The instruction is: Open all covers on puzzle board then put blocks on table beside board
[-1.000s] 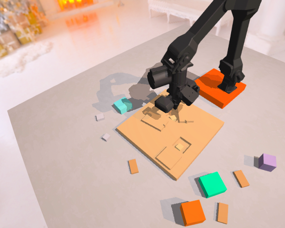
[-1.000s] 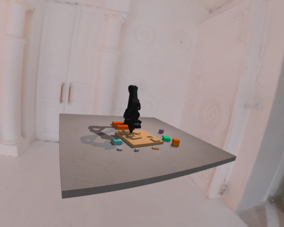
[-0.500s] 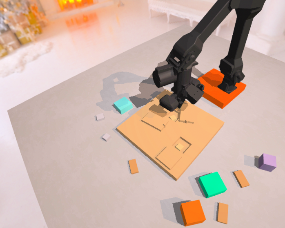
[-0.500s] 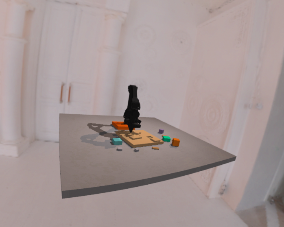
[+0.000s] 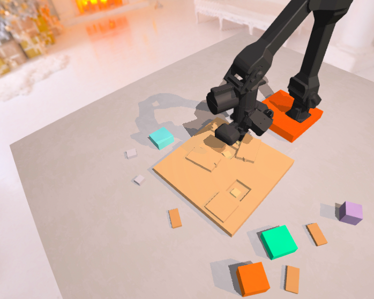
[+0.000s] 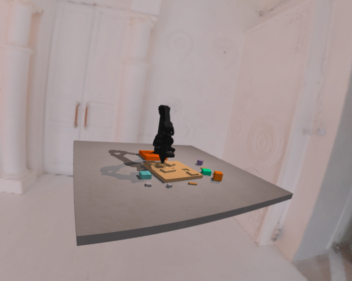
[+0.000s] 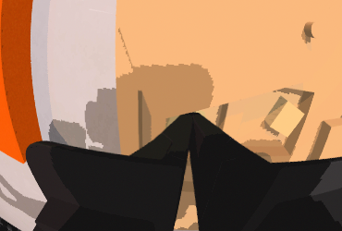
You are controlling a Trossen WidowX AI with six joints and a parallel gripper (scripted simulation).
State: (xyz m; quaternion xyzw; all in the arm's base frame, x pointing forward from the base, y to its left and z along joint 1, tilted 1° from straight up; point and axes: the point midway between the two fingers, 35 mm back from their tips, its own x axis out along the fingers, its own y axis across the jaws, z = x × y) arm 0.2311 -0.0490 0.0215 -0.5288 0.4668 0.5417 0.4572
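Right now the cyan block is 18 cm to the right of my gripper tip, 18 cm ahead of it and 1 cm below it. The rest, counted from my gripper tip: orange block 30 cm to the left, 26 cm ahead; purple cube 35 cm to the left, 4 cm behind; green block 28 cm to the left, 15 cm ahead, 1 cm below.
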